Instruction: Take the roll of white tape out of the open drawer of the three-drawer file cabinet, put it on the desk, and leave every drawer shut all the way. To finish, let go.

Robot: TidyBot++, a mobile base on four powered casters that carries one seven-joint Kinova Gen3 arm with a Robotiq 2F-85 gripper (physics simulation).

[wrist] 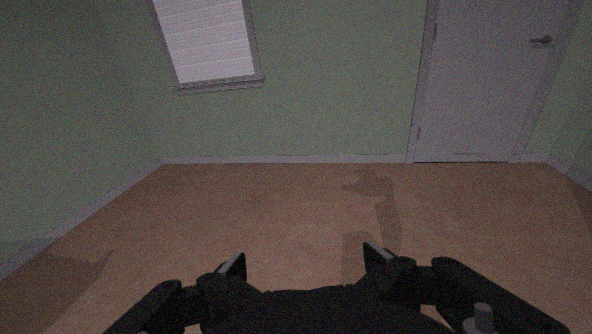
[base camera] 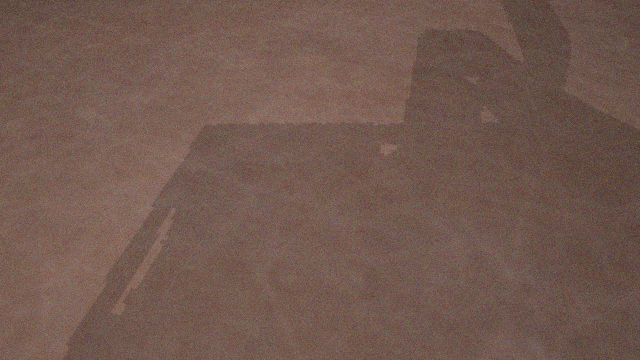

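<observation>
My gripper [wrist: 304, 261] is open in the wrist view, with its two black fingers wide apart and nothing between them. Beyond the fingers are the brown floor and a green wall. The file cabinet, its drawers, the roll of white tape and the desk do not show in the base camera view or in the wrist view, so how they stand cannot be told.
In the wrist view a window [wrist: 207, 42] with blinds is in the green wall [wrist: 330, 85], and a grey door [wrist: 480, 85] stands at the right. Shadows of the base and arm fall on the brown floor [base camera: 100, 75] [wrist: 250, 215].
</observation>
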